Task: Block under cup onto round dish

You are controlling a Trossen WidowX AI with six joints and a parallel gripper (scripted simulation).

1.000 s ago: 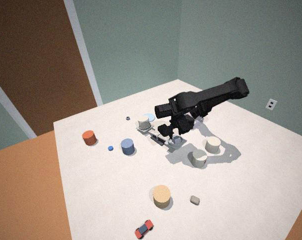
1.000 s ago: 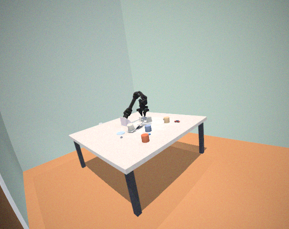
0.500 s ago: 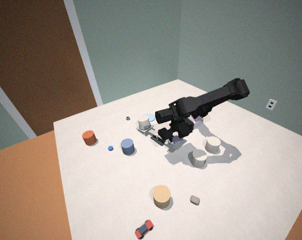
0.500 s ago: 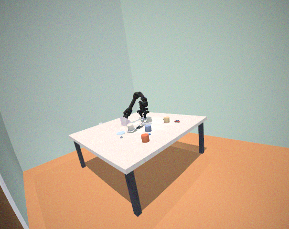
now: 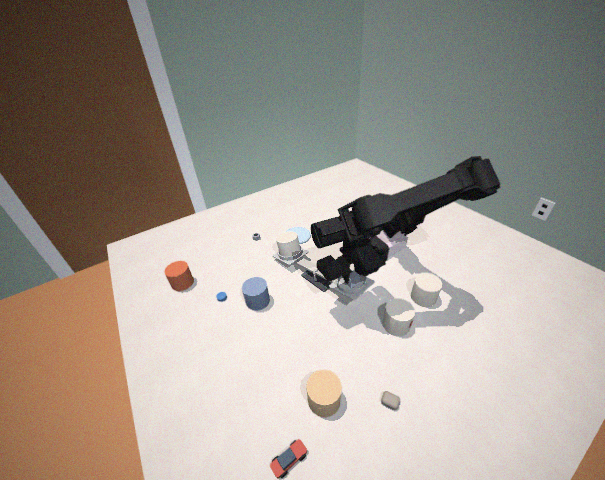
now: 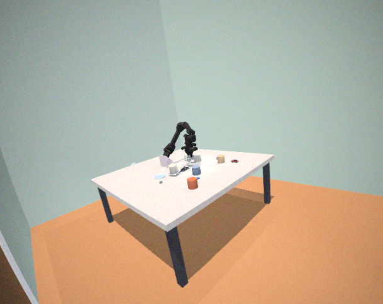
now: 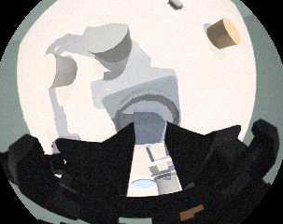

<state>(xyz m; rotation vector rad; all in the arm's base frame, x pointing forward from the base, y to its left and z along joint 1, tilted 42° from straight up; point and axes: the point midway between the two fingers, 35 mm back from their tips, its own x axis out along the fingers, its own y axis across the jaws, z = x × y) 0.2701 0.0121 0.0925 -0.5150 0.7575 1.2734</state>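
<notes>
The pale blue round dish lies 9 cm behind my gripper tip, 34 cm to the right of it and 8 cm below it. From my gripper tip the other things lie so: tan cylinder: 26 cm ahead, 15 cm to the left, 5 cm below; then grey pebble: 15 cm ahead, 24 cm to the left, 7 cm below; then grey balance: 1 cm ahead, 12 cm to the right, 4 cm below.
</notes>
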